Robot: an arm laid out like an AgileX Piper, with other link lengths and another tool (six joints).
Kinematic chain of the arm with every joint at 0, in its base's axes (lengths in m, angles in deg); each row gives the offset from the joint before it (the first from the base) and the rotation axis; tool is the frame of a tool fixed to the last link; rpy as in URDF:
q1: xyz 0 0 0.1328 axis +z
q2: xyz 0 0 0 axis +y
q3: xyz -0.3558 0 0.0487 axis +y
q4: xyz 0.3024 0 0.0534 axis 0.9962 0 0.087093
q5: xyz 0 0 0 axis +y
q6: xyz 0.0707 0 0.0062 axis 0.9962 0 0.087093
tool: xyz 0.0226 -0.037 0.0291 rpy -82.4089 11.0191 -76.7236
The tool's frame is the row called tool.
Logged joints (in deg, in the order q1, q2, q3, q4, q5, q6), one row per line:
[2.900, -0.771, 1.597, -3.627, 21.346, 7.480]
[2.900, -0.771, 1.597, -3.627, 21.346, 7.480]
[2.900, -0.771, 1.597, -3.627, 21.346, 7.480]
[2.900, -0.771, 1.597, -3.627, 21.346, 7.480]
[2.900, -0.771, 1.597, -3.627, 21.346, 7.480]
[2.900, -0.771, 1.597, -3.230, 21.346, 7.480]
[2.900, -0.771, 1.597, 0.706, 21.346, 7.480]
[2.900, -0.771, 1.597, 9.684, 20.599, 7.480]
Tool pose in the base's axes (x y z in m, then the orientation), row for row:
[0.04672, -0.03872, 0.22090, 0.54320, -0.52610, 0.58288, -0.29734]
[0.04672, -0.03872, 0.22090, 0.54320, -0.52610, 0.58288, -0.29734]
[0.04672, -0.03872, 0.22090, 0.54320, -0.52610, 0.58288, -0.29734]
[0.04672, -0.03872, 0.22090, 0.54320, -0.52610, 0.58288, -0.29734]
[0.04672, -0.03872, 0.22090, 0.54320, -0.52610, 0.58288, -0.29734]
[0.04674, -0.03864, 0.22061, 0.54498, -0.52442, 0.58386, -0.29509]
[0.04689, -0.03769, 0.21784, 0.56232, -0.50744, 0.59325, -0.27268]
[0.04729, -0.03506, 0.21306, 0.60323, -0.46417, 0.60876, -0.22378]
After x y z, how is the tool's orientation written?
As a quaternion, w x y z.
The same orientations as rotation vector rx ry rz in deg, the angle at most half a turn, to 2 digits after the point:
[-71.56, 79.28, -40.44]
[-71.56, 79.28, -40.44]
[-71.56, 79.28, -40.44]
[-71.56, 79.28, -40.44]
[-71.56, 79.28, -40.44]
[-71.27, 79.35, -40.11]
[-68.46, 80.04, -36.79]
[-61.57, 80.75, -29.68]

